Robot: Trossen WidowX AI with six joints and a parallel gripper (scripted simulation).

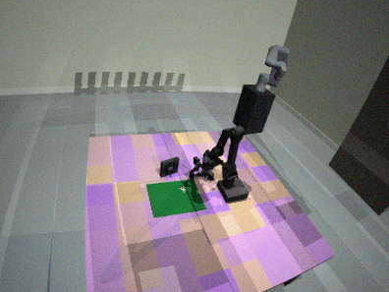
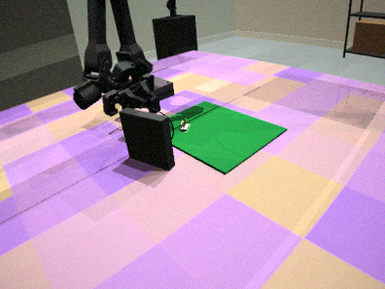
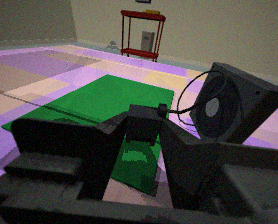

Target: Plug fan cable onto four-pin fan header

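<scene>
Now: gripper tip 6 cm short of the white four-pin header, 4 cm to the right of it and 8 cm above it. Also, from my gripper tip: dark plug 1 cm below; black fan block 10 cm ahead, 10 cm to the right, 2 cm below; green board 13 cm ahead, 8 cm to the left, 9 cm below.
</scene>
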